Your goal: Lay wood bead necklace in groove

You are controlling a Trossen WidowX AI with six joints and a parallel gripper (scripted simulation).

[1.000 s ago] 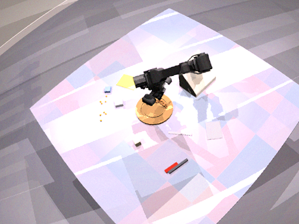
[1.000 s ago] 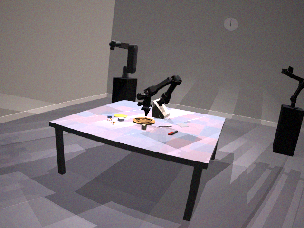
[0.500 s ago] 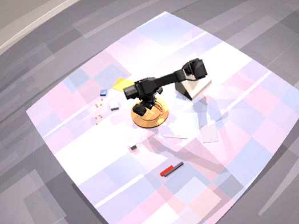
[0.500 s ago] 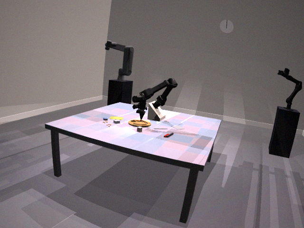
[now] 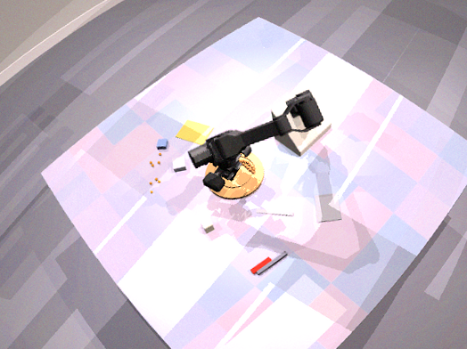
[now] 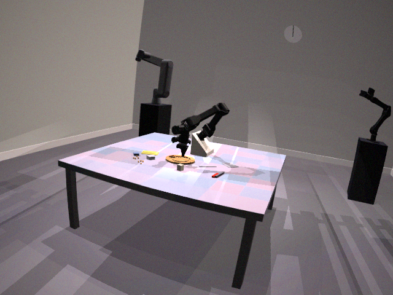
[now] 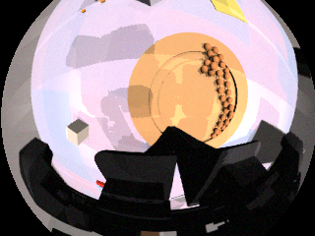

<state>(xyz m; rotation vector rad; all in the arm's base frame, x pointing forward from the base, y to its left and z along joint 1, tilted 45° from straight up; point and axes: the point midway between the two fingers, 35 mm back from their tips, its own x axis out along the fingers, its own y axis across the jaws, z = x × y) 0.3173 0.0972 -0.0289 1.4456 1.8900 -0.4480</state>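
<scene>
Right now my gripper tip is 30 mm past the round bead board, 40 mm to the left of it and 30 mm above it. From my gripper tip the other things lie so: cream cube: 150 mm ahead, 80 mm to the left, 20 mm below; then white block: 90 mm ahead, 200 mm to the right, 30 mm below; then thin rod: 40 mm behind, 170 mm to the left, 40 mm below.
</scene>
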